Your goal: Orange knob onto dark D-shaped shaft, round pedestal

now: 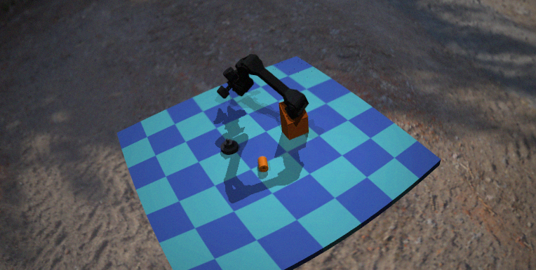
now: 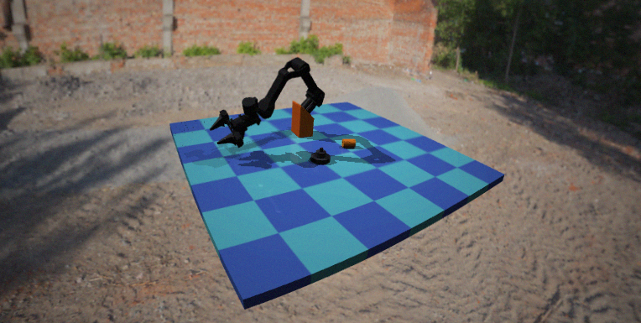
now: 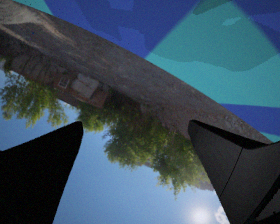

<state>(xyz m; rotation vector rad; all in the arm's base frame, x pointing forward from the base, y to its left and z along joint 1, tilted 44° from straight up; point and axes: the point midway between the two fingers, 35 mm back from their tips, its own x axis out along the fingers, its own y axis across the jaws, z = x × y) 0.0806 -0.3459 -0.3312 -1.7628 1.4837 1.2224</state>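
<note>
Now: gripper tip 61 cm to the right of the orange knob, 18 cm short of it and 8 cm above it. The rest, counted from my gripper tip: pedestal (40 cm to the left, 23 cm ahead, 7 cm below).
</note>
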